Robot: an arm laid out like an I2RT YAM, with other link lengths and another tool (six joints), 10 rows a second.
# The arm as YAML. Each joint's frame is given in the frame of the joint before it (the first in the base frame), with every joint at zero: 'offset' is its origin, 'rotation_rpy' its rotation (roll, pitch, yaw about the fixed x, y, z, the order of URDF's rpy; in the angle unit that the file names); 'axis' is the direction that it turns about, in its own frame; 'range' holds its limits. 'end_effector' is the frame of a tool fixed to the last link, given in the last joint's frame.
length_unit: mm
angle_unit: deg
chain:
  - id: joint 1
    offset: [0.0, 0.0, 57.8]
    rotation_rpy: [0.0, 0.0, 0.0]
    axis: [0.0, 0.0, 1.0]
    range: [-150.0, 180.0]
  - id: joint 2
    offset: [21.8, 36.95, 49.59]
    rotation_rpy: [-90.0, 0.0, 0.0]
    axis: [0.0, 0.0, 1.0]
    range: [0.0, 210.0]
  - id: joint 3
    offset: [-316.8, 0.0, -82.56]
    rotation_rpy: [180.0, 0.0, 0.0]
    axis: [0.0, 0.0, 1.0]
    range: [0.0, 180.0]
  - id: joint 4
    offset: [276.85, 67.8, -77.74]
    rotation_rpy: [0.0, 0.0, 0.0]
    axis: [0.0, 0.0, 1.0]
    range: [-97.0, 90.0]
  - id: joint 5
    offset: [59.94, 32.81, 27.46]
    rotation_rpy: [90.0, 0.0, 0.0]
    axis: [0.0, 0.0, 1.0]
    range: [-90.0, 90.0]
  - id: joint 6
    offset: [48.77, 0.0, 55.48]
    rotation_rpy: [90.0, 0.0, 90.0]
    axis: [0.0, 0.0, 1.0]
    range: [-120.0, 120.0]
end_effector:
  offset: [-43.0, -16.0, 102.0]
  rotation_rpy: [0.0, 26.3, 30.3]
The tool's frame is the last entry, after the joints.
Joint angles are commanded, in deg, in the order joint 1, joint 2, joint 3, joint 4, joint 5, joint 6. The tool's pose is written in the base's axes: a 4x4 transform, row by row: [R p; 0 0 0 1], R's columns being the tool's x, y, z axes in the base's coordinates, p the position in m. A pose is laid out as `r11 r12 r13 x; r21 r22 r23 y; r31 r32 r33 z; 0 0 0 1`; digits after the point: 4 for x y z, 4 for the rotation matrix.
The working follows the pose.
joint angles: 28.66 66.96 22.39 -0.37 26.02 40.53
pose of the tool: -0.8187 -0.3533 0.4527 0.2833; -0.5275 0.7742 -0.3498 0.1076; -0.2269 -0.5251 -0.8202 0.1203; 0 0 0 1
Where each joint sits with the arm in this pose, in the base's axes (m; each line is computed from the numbers above, not from the rounded line before):
joint 1: 0.0000 0.0000 0.0578
joint 2: 0.0014 0.0429 0.1074
joint 3: -0.0678 -0.0890 0.3989
joint 4: 0.1097 0.0966 0.2529
joint 5: 0.1805 0.1040 0.2338
joint 6: 0.1836 0.0813 0.1636
the tool: 0.2833 0.1076 0.1203

